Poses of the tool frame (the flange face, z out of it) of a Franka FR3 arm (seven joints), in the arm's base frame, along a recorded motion.
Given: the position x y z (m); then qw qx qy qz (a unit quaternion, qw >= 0).
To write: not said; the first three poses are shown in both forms.
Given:
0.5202, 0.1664, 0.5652, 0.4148, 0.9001, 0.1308, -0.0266
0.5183, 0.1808, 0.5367, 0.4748, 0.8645, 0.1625, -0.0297
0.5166, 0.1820, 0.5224, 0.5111, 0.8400, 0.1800, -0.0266
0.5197, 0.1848, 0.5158, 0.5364, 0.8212, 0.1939, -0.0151
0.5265, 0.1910, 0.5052, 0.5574, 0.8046, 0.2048, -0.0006
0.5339, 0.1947, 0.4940, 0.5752, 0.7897, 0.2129, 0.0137
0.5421, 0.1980, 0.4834, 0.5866, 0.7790, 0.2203, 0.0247
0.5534, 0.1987, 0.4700, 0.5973, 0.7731, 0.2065, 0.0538
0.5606, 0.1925, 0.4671, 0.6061, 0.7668, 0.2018, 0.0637
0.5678, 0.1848, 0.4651, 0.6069, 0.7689, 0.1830, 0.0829
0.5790, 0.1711, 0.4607, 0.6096, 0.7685, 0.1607, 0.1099
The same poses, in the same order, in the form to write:
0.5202, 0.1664, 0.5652, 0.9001, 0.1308, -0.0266, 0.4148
0.5183, 0.1808, 0.5367, 0.8645, 0.1625, -0.0297, 0.4748
0.5166, 0.1820, 0.5224, 0.8400, 0.1800, -0.0266, 0.5111
0.5197, 0.1848, 0.5158, 0.8212, 0.1939, -0.0151, 0.5364
0.5265, 0.1910, 0.5052, 0.8046, 0.2048, -0.0006, 0.5574
0.5339, 0.1947, 0.4940, 0.7897, 0.2129, 0.0137, 0.5752
0.5421, 0.1980, 0.4834, 0.7790, 0.2203, 0.0247, 0.5866
0.5534, 0.1987, 0.4700, 0.7731, 0.2065, 0.0538, 0.5973
0.5606, 0.1925, 0.4671, 0.7668, 0.2018, 0.0637, 0.6061
0.5678, 0.1848, 0.4651, 0.7689, 0.1830, 0.0829, 0.6069
0.5790, 0.1711, 0.4607, 0.7685, 0.1607, 0.1099, 0.6096

